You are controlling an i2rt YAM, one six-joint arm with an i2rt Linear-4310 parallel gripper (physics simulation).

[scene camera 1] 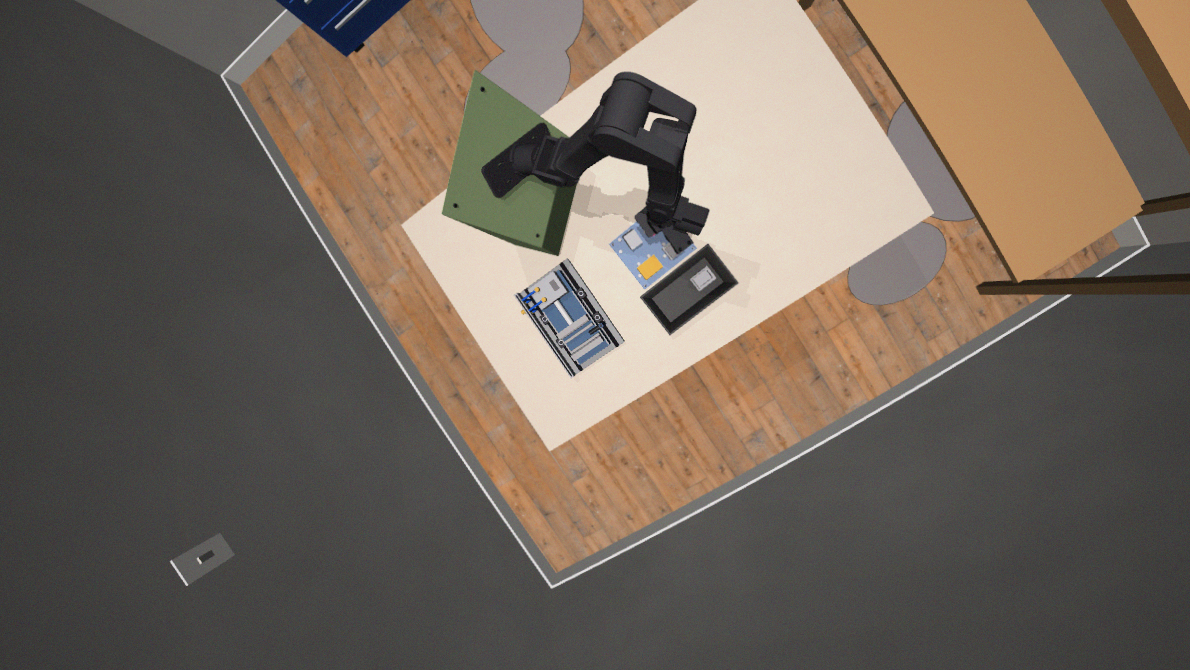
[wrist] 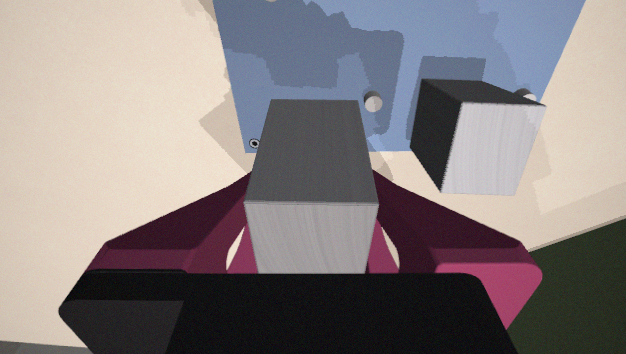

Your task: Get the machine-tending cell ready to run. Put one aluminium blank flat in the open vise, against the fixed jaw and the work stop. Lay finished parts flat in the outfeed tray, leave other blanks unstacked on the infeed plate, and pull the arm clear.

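Frame: origin at the arm's base, x ahead, y left, z up, level; millimetres.
Seen in the pictures: gripper, fingertip midpoint: (wrist: pixel 312 176); arm's base, link origin: (scene camera 1: pixel 519 159).
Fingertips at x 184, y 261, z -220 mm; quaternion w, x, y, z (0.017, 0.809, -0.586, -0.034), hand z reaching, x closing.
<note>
Pixels of each thing's top centre, then the offset from my fingertips to it. "pt": a spot on its surface instead.
- grey aluminium blank, top centre: (wrist: pixel 309 253) dx +5, dy +1, dz +43 mm
- blue infeed plate, top centre: (wrist: pixel 395 19) (scene camera 1: pixel 652 246) dx +55, dy -25, dz -77 mm
- second blank, top centre: (wrist: pixel 489 170) (scene camera 1: pixel 631 237) dx +22, dy -76, dz -9 mm
- open vise, top centre: (scene camera 1: pixel 564 319) dx +180, dy -320, dz +14 mm
- light grey part, top centre: (scene camera 1: pixel 704 278) dx +190, dy +81, dz -38 mm
- black outfeed tray, surface spot: (scene camera 1: pixel 658 320) pt dx +264, dy -74, dz -43 mm
- yellow piece, top centre: (scene camera 1: pixel 649 267) dx +113, dy -52, dz -41 mm
My gripper (wrist: pixel 312 176) is shut on a grey aluminium blank (wrist: pixel 312 150), one magenta finger on each side. In the wrist view the held blank appears raised over the near edge of the blue infeed plate (wrist: pixel 310 22) (scene camera 1: pixel 622 255). A second blank (wrist: pixel 490 145) (scene camera 1: pixel 632 238) stands on the plate to the right in the wrist view. In the scene view the arm hides the fingertips and held blank. The open vise (scene camera 1: pixel 576 328) stands at lower left of the plate. A light grey part (scene camera 1: pixel 702 277) lies in the black outfeed tray (scene camera 1: pixel 656 321).
A yellow piece (scene camera 1: pixel 649 267) lies on the plate. A dark block (scene camera 1: pixel 678 244) shows beside the gripper at the plate's right side, partly hidden. The green base (scene camera 1: pixel 499 199) is left of the plate. The tray's raised walls stand close to the plate's lower right edge.
</note>
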